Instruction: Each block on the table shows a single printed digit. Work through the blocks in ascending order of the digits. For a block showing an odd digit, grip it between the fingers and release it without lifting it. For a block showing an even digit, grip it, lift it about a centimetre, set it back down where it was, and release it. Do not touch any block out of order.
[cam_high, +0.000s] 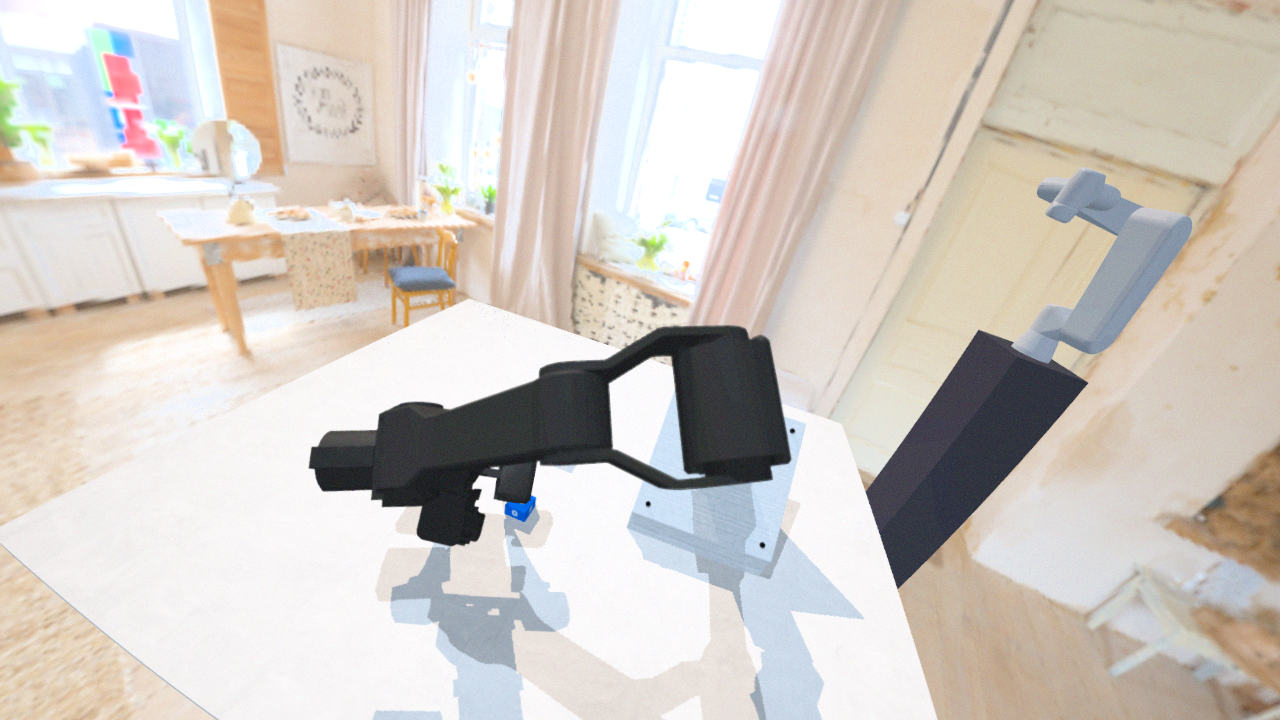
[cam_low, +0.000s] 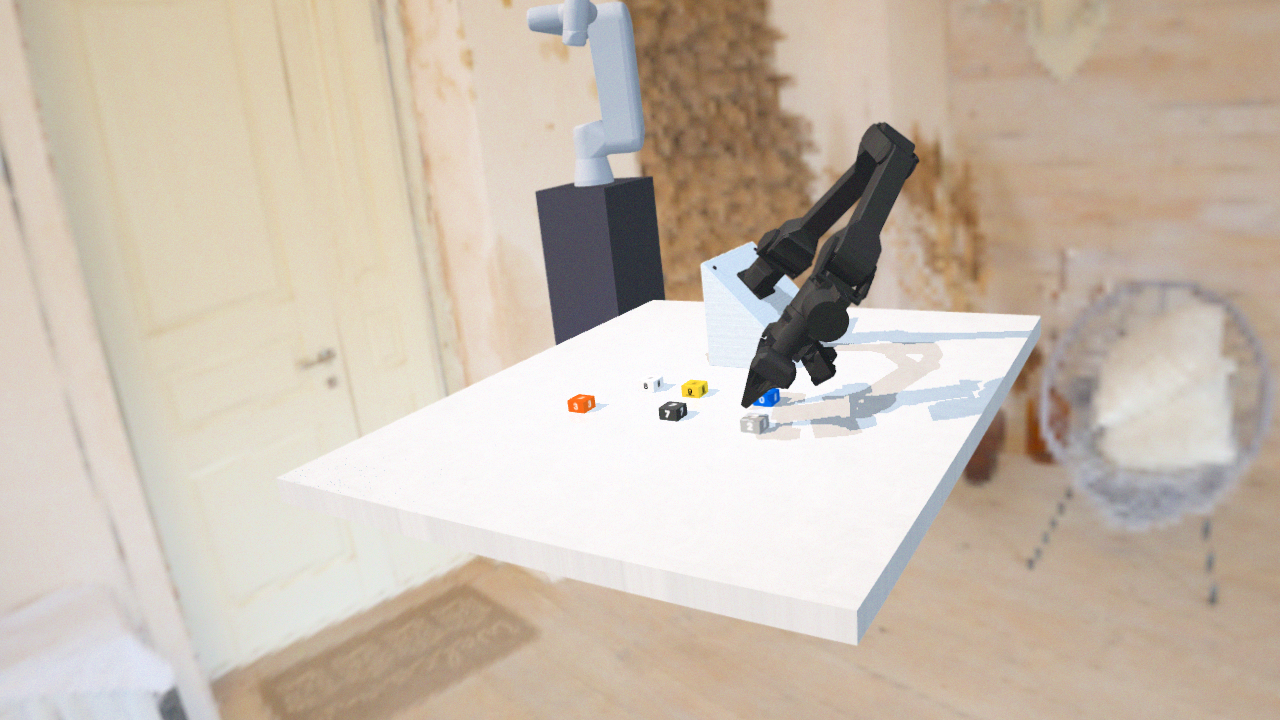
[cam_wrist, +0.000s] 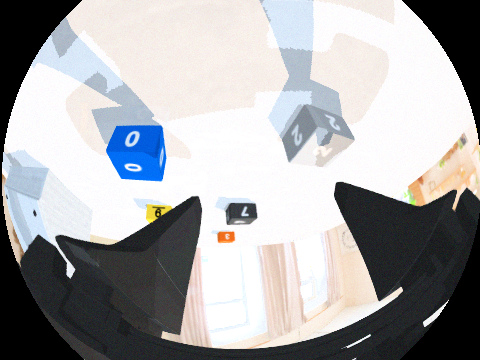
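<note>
Right now my gripper tip is 30 mm short of the grey block marked 2, 30 mm above it and 20 mm to the right of it. The rest, counted from my gripper tip: blue block marked 0: 80 mm behind, 30 mm below, 10 mm to the right; yellow block: 140 mm to the right, 80 mm behind, 30 mm below; black block marked 7: 120 mm to the right, 30 mm below, 20 mm ahead.
</note>
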